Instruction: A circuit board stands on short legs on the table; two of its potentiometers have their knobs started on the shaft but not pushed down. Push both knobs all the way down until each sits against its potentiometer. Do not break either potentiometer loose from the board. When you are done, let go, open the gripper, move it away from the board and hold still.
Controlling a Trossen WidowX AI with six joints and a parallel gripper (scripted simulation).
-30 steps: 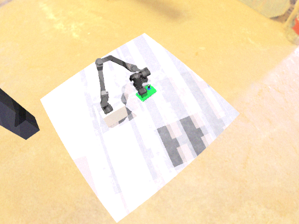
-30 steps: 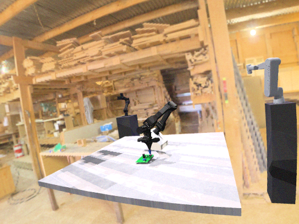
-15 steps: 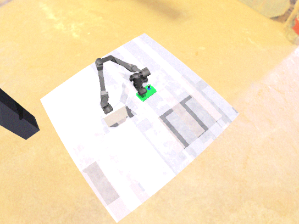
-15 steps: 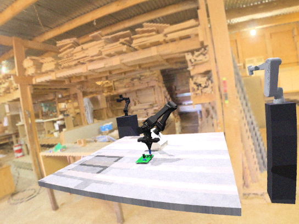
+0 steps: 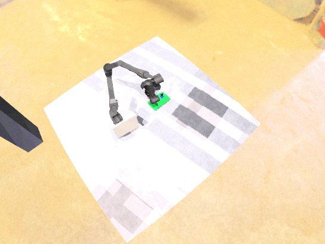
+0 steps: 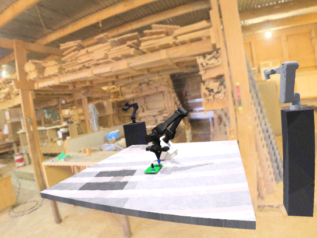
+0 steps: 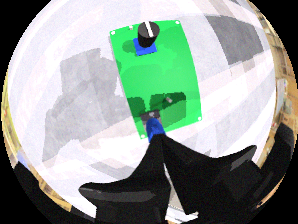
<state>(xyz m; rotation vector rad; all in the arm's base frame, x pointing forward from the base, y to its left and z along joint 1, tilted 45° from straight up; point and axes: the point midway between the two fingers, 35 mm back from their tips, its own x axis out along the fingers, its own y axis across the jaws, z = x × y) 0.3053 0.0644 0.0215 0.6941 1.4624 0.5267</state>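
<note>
Right now my gripper tip is 1 cm above the blue knob. From my gripper tip the other things lie so: black knob 10 cm ahead, 1 cm to the right, 1 cm below.
</note>
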